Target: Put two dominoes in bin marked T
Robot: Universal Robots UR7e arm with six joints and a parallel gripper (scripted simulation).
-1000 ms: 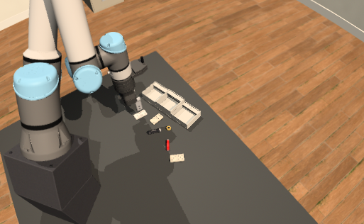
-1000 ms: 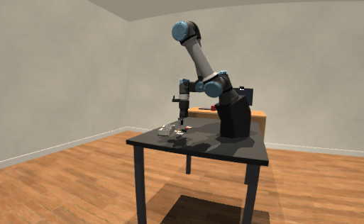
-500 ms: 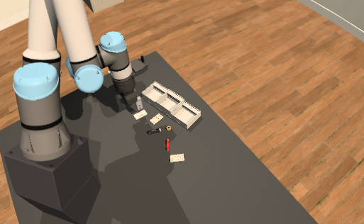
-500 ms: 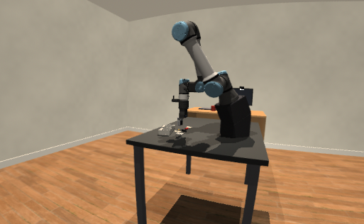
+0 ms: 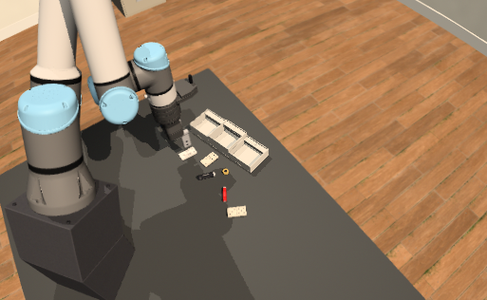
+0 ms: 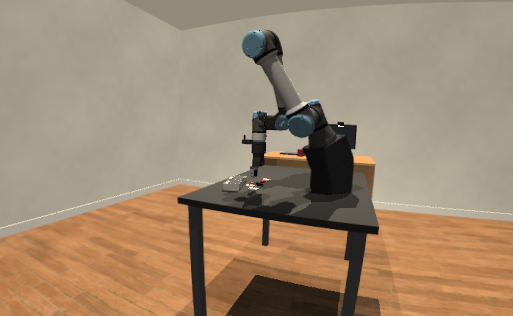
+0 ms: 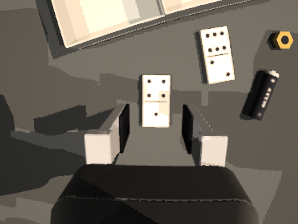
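Now: the black cylinder 100 mm to the right of my hand, 80 mm below it and 20 mm ahead of it. From my hand the other things lie so: red cylinder (180 mm to the right, 80 mm below, 40 mm ahead); then yellow nut (120 mm to the right, 80 mm below, 80 mm ahead).
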